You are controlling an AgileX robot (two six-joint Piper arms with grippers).
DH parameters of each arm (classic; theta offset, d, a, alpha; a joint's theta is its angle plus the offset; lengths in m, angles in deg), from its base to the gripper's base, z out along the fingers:
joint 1: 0 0.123 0 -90
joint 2: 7.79 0 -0.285 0
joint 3: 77.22 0 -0.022 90
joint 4: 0 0.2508 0 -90
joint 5: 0 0 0.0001 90
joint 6: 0 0.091 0 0
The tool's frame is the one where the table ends.
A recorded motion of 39 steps. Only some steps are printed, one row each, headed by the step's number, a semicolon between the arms.
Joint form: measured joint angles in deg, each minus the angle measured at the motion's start. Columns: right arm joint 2, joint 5, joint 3, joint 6, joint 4, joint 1; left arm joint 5, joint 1, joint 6, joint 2, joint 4, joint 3.
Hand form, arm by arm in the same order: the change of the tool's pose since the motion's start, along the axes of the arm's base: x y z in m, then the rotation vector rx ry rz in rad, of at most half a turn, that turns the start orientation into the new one. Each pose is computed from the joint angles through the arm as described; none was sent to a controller.
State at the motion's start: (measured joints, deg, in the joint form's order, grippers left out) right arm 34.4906 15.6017 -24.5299 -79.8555 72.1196 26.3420; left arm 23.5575 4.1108 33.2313 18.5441 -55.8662 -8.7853
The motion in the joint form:
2: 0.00 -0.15 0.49 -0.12 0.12 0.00; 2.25 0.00 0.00 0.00 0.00 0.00
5: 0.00 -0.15 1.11 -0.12 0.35 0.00; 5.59 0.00 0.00 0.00 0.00 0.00
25: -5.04 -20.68 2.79 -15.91 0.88 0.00; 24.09 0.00 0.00 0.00 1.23 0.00
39: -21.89 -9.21 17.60 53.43 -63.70 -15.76; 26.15 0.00 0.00 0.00 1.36 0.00
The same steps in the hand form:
2: 0.0000 -0.0002 -0.0028 -0.0033 0.0064 -0.0023; -0.0014 -0.0028 -0.0017 -0.0043 0.0218 -0.0324
5: -0.0002 -0.0003 -0.0063 -0.0046 0.0179 -0.0027; -0.0038 -0.0069 -0.0041 -0.0106 0.0541 -0.0805
25: 0.0028 -0.0332 0.0037 -0.1795 -0.2792 -0.3161; -0.0218 -0.0263 -0.0166 -0.0248 0.2385 -0.3460
39: -0.0313 -0.0625 -0.0697 -0.1695 -0.1341 -0.4888; -0.0242 -0.0282 -0.0178 -0.0266 0.2593 -0.3754

